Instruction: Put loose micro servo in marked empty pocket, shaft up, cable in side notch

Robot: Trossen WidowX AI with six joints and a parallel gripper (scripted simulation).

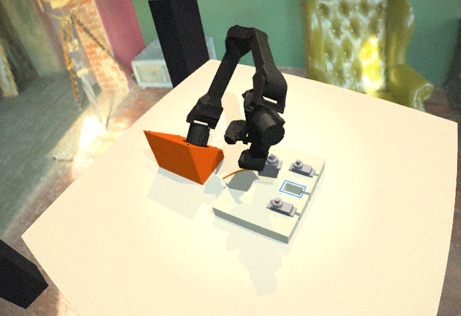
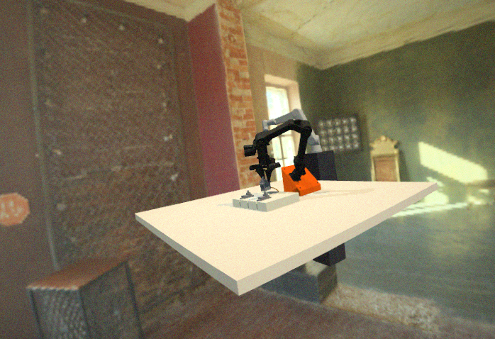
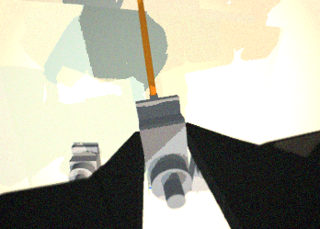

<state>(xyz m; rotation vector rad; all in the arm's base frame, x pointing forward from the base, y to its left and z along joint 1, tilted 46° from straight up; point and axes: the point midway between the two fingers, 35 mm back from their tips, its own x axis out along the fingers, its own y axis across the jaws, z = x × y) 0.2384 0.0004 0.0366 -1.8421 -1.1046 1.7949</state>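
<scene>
My gripper tip is 100 mm above the pale deck and 10 mm past it.
</scene>
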